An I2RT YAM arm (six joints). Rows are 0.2 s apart.
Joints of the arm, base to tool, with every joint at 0 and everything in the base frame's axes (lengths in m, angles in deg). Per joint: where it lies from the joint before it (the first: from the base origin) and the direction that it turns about. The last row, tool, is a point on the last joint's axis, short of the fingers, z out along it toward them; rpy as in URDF.
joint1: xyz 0 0 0.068 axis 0 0 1
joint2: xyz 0.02 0.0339 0.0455 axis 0 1 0
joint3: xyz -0.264 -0.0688 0 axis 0 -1 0
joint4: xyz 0.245 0.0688 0.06 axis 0 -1 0
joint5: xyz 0.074 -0.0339 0.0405 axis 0 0 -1
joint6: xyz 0.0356 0 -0.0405 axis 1 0 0
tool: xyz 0 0 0 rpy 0 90 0
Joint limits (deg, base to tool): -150..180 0..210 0..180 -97..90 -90..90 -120..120
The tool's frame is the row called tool.
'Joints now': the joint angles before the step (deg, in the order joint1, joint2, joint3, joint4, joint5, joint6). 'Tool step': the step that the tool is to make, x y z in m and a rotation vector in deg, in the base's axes. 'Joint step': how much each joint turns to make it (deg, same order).
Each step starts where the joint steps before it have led.
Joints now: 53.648, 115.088, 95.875, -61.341, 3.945, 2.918
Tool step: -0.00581, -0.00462, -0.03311, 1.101, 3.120, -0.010
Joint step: 0.000, -0.001, -7.540, 6.556, -3.125, 0.503
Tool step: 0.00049, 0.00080, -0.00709, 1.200, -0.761, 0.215
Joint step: 0.000, 0.024, -1.726, 3.169, -0.131, -0.197
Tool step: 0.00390, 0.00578, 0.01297, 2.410, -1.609, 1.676
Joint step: 0.000, -0.285, 2.360, 0.263, -0.459, -1.617
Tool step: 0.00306, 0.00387, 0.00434, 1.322, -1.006, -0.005
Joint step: -0.022, 0.241, 1.183, 0.720, 0.022, -0.023
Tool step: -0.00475, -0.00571, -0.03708, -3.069, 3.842, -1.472
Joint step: -0.021, 2.295, -4.877, 2.428, -0.940, 1.685
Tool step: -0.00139, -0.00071, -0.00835, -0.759, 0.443, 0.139
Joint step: 0.108, 0.634, -0.982, 0.742, 0.087, -0.045
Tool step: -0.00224, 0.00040, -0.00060, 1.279, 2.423, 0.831
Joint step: 0.044, -0.002, -0.134, -0.283, -2.798, -0.372
